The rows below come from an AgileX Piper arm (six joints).
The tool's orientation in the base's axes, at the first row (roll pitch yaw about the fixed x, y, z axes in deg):
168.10 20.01 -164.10
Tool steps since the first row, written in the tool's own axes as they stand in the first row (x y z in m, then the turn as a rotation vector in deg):
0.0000 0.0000 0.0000 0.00 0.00 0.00
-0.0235 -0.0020 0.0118 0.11 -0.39 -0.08
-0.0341 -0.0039 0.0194 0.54 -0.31 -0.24
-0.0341 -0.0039 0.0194 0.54 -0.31 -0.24
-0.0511 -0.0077 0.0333 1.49 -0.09 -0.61
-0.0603 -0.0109 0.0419 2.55 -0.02 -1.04
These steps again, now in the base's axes. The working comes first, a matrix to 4 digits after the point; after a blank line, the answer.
The tool's axes in the first row as the columns of a matrix, in the base's axes (used below as rounded here):
-0.9037 -0.3359 0.2655
-0.2574 0.9217 0.2900
-0.3422 0.1938 -0.9194

0.0000 0.0000 0.0000 0.00 0.00 0.00
0.0250 0.0076 -0.0032 0.01 -0.41 -0.04
0.0373 0.0108 -0.0069 -0.45 -0.49 -0.02
0.0373 0.0108 -0.0069 -0.45 -0.49 -0.02
0.0576 0.0157 -0.0146 -1.48 -0.64 0.03
0.0693 0.0176 -0.0200 -2.57 -0.98 0.08

